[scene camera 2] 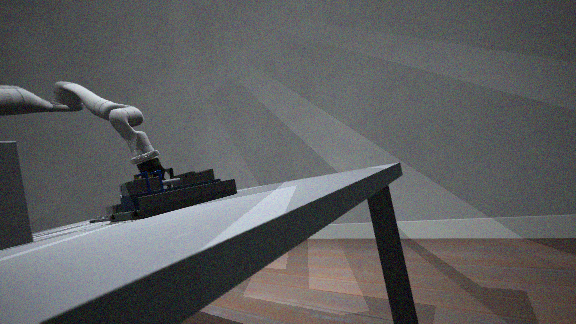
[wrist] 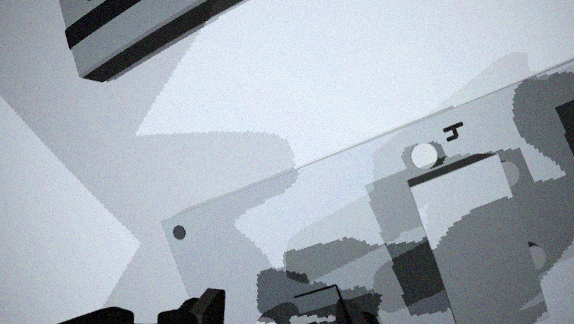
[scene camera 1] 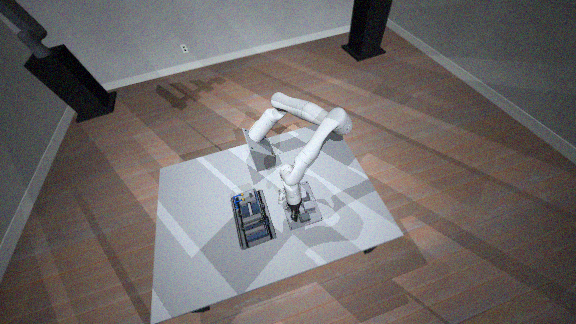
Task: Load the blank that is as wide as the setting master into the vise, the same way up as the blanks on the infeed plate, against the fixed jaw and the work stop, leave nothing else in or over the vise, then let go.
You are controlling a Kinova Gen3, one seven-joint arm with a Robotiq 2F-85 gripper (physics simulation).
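Places are measured from the arm's base along level axes (x ahead, y left, z up), in millimetres.
Pixels of known places: gripper, between the fingertips: [wrist: 279,318] [scene camera 1: 296,217]; arm's base, origin of its link: [scene camera 1: 254,137].
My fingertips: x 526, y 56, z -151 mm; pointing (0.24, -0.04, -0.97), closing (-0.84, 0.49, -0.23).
Ahead of a thing's pixels: the offset from my fingertips to its top centre. "*": to the spot under its first point. Level surfaces: height alone.
The vise {dx -103, dy -229, dz +71 mm} [scene camera 1: 252,220] [scene camera 2: 183,194] stands left of the middle of the table, with blue parts and a blue and yellow fitting {* dx -231, dy -268, dz +33 mm} [scene camera 1: 237,197] at its far end; one corner shows in the wrist view [wrist: 131,32]. The grey infeed plate [scene camera 1: 316,216] [wrist: 208,258] lies right of it and carries grey blanks {dx -34, dy +89, dz +16 mm} [scene camera 1: 309,206] {dx +16, dy +38, dz +5 mm} [scene camera 1: 305,217]. A large pale blank {dx -81, dy +3, dz +16 mm} [wrist: 474,225] rests against round pins {dx -79, dy -35, dz -12 mm} [wrist: 424,155]. My gripper [scene camera 1: 295,216] [wrist: 280,312] hangs low over the plate's near left part, fingers half apart and empty. A dark-edged shape lies between the fingertips; I cannot tell what it is.
The arm's grey base block [scene camera 1: 260,155] [scene camera 2: 13,193] stands at the back of the table {dz -28 mm} [scene camera 1: 193,242] [scene camera 2: 281,209]. Dark posts [scene camera 1: 68,86] [scene camera 1: 366,27] stand on the floor by the walls.
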